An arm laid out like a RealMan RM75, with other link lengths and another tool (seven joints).
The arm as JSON. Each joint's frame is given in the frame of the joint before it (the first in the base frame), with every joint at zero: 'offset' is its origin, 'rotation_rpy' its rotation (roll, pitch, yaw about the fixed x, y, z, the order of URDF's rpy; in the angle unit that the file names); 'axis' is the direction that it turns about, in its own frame. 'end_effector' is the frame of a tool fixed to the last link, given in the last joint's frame.
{
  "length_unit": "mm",
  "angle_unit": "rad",
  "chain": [
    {
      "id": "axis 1",
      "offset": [
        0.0,
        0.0,
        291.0
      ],
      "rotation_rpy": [
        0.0,
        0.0,
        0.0
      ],
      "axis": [
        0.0,
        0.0,
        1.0
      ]
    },
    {
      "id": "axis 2",
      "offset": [
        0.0,
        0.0,
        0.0
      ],
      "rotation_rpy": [
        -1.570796,
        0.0,
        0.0
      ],
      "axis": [
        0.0,
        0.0,
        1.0
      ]
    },
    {
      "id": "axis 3",
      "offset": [
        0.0,
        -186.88,
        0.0
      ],
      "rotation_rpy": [
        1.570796,
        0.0,
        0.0
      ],
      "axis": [
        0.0,
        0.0,
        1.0
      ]
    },
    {
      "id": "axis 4",
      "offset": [
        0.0,
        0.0,
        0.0
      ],
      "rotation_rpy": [
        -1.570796,
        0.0,
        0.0
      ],
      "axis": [
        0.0,
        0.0,
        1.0
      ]
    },
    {
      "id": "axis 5",
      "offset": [
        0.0,
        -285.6,
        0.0
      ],
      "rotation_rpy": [
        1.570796,
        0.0,
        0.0
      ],
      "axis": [
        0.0,
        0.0,
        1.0
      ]
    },
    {
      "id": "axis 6",
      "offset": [
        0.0,
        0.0,
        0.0
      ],
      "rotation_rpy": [
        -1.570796,
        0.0,
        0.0
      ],
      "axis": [
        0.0,
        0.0,
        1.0
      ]
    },
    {
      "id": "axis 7",
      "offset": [
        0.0,
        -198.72,
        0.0
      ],
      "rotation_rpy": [
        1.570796,
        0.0,
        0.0
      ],
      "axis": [
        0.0,
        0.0,
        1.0
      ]
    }
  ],
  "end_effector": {
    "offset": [
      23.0,
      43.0,
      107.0
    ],
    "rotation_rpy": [
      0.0,
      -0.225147,
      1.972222
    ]
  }
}
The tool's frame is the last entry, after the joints.
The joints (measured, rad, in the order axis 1, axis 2, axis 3, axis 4, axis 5, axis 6, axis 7), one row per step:
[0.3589 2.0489 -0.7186 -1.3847 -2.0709 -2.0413 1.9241]
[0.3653 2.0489 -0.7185 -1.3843 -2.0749 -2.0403 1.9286]
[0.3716 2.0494 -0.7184 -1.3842 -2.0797 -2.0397 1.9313]
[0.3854 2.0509 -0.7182 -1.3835 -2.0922 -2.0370 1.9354]
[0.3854 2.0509 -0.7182 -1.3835 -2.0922 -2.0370 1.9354]
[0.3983 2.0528 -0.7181 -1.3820 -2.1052 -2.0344 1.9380]
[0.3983 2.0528 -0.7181 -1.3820 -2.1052 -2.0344 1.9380]
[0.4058 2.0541 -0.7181 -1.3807 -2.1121 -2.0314 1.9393]
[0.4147 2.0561 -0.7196 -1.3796 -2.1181 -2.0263 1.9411]
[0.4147 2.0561 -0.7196 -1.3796 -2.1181 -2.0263 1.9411]
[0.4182 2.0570 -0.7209 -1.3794 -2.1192 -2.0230 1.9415]
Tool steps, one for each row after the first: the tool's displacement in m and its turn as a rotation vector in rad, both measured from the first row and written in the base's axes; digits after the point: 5 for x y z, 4 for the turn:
[-0.00104 0.00117 -0.00019 -0.0010 -0.0022 -0.0007]
[-0.00191 0.00216 -0.00053 -0.0023 -0.0050 0.0000]
[-0.00328 0.00459 -0.00155 -0.0041 -0.0125 0.0016]
[-0.00328 0.00459 -0.00155 -0.0041 -0.0125 0.0016]
[-0.00426 0.00670 -0.00282 -0.0064 -0.0200 0.0032]
[-0.00426 0.00670 -0.00282 -0.0064 -0.0200 0.0032]
[-0.00495 0.00835 -0.00364 -0.0065 -0.0237 0.0041]
[-0.00649 0.01067 -0.00486 -0.0058 -0.0268 0.0069]
[-0.00649 0.01067 -0.00486 -0.0058 -0.0268 0.0069]
[-0.00743 0.01194 -0.00542 -0.0043 -0.0276 0.0092]

